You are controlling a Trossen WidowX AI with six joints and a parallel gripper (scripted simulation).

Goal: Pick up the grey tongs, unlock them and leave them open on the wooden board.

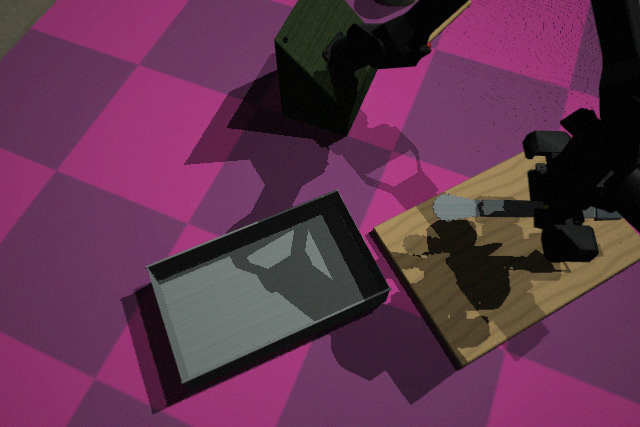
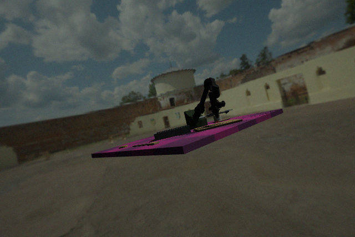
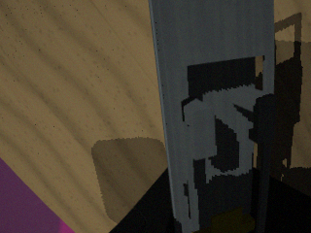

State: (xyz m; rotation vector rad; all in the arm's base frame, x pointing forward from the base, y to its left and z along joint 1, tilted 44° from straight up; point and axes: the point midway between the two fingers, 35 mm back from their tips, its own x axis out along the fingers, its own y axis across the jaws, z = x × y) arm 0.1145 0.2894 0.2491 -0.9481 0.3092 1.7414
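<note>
Right now the yellow lock piece is 40 mm above my gripper tip. From my gripper tip the other things lie so: roasting tin 260 mm ahead, 310 mm to the right, 40 mm below; wooden board 20 mm ahead, 20 mm to the right, 60 mm below.
</note>
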